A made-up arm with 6 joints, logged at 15 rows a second.
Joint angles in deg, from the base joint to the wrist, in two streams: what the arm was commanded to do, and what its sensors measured. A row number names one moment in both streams.
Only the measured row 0 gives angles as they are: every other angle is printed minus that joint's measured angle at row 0.
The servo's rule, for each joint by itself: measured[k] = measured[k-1] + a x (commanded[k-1-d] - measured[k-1]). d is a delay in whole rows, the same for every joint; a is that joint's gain. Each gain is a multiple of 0.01, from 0.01 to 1. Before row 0 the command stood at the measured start. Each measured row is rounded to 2 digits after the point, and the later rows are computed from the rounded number. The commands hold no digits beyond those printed.
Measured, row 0:
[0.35, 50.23, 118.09, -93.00, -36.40, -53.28]
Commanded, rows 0 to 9:
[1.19, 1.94, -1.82, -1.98, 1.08, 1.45]
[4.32, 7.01, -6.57, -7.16, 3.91, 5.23]
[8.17, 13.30, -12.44, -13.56, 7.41, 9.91]
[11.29, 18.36, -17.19, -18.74, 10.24, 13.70]
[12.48, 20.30, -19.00, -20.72, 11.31, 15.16]
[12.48, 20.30, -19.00, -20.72, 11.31, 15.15]
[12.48, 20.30, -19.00, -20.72, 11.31, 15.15]
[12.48, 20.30, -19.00, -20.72, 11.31, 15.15]
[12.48, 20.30, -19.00, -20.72, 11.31, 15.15]
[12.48, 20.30, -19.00, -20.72, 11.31, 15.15]
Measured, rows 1 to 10:
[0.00, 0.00, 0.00, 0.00, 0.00, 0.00]
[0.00, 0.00, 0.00, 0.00, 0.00, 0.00]
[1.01, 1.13, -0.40, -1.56, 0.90, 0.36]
[3.82, 4.54, -1.76, -5.98, 3.40, 1.58]
[7.52, 9.62, -4.11, -11.97, 6.73, 3.66]
[10.72, 14.69, -6.99, -17.32, 9.64, 6.17]
[12.22, 17.94, -9.63, -20.01, 11.03, 8.42]
[12.44, 19.31, -11.69, -20.57, 11.26, 10.10]
[12.47, 19.88, -13.30, -20.69, 11.30, 11.36]
[12.48, 20.12, -14.55, -20.71, 11.31, 12.31]
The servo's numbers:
d 2
a 0.85 0.58 0.22 0.79 0.83 0.25

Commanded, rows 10 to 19:
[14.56, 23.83, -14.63, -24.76, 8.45, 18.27]
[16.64, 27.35, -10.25, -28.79, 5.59, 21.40]
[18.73, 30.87, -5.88, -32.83, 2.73, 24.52]
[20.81, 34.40, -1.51, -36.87, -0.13, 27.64]
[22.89, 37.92, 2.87, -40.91, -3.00, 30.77]
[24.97, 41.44, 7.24, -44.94, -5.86, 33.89]
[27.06, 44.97, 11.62, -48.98, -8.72, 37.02]
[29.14, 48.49, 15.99, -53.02, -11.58, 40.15]
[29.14, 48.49, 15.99, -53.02, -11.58, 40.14]
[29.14, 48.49, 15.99, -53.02, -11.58, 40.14]
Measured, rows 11 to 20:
[12.48, 20.22, -15.53, -20.72, 11.31, 13.02]
[12.48, 20.27, -16.29, -20.72, 11.31, 13.55]
[14.25, 22.33, -15.92, -23.91, 8.94, 14.73]
[16.28, 25.24, -14.67, -27.77, 6.16, 16.40]
[18.36, 28.51, -12.74, -31.77, 3.31, 18.43]
[20.44, 31.93, -10.27, -35.80, 0.45, 20.73]
[22.52, 35.40, -7.38, -39.84, -2.41, 23.24]
[24.60, 38.90, -4.16, -43.87, -5.27, 25.90]
[26.69, 42.42, -0.69, -47.91, -8.13, 28.68]
[28.77, 45.94, 2.98, -51.95, -10.99, 31.55]

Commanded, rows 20 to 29:
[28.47, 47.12, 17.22, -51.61, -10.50, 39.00]
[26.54, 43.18, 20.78, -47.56, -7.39, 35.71]
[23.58, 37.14, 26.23, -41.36, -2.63, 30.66]
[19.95, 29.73, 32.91, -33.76, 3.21, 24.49]
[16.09, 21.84, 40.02, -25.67, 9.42, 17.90]
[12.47, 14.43, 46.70, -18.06, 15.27, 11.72]
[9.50, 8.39, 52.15, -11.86, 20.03, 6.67]
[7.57, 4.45, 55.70, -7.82, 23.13, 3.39]
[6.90, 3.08, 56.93, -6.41, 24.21, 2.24]
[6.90, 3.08, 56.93, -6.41, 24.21, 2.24]
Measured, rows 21 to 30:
[29.08, 47.42, 5.84, -52.80, -11.48, 33.70]
[29.13, 48.04, 8.07, -52.97, -11.56, 35.31]
[28.57, 47.51, 10.08, -51.90, -10.68, 36.23]
[26.84, 45.00, 12.43, -48.47, -7.95, 36.10]
[24.07, 40.44, 15.47, -42.85, -3.53, 34.74]
[20.57, 34.23, 19.31, -35.67, 2.06, 32.18]
[16.76, 27.04, 23.87, -27.77, 8.17, 28.61]
[13.11, 19.73, 28.89, -20.10, 14.06, 24.39]
[10.04, 13.15, 34.01, -13.59, 19.02, 19.96]
[7.94, 8.10, 38.78, -9.03, 22.43, 15.82]

